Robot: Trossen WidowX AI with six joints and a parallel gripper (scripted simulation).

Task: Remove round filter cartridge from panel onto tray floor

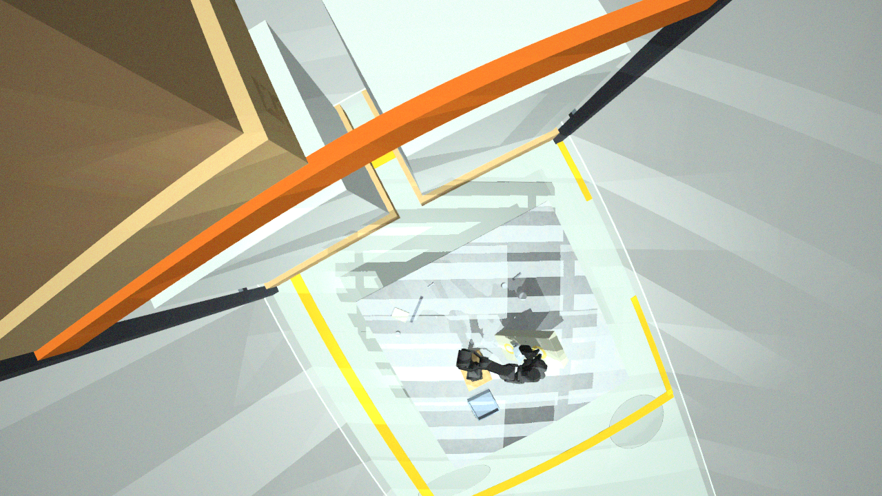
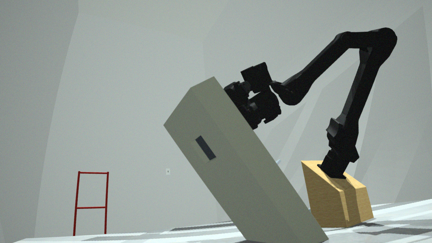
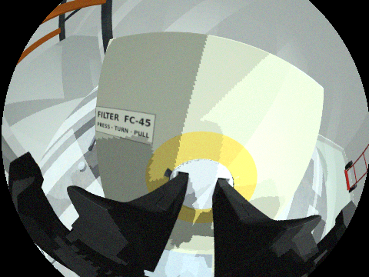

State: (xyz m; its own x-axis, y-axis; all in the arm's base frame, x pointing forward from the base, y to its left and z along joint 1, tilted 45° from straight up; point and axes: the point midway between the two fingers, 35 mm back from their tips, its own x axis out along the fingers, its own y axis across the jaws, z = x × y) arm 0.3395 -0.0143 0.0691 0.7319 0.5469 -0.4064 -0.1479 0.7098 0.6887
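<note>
Now: gripper tip 80 mm above the service panel, 40 mm past it and 10 mm to the left of it. Round my gripper tip: blue-grey tray: 390 mm behind, 330 mm to the right, 220 mm below; round filter cartridge: 10 mm below, 10 mm ahead.
</note>
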